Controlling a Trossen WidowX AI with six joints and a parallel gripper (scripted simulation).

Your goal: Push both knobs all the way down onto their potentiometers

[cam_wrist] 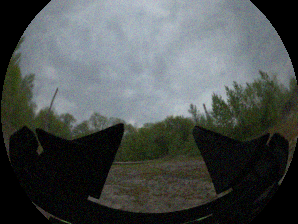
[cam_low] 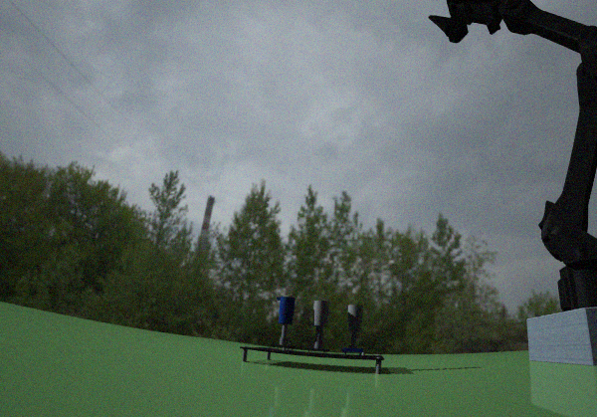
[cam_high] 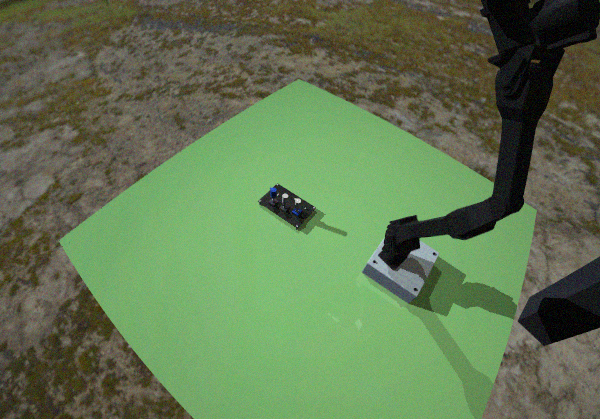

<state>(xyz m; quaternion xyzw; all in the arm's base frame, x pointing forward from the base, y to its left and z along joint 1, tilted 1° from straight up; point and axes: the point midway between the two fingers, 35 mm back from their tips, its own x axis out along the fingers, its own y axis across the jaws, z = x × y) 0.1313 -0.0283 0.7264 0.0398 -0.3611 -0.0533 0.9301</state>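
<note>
The grey knob lies 750 mm below my gripper tip, 160 mm ahead of it and 120 mm to the left of it. Also, from my gripper tip: blue knob (750 mm below, 240 mm ahead, 160 mm to the left).
</note>
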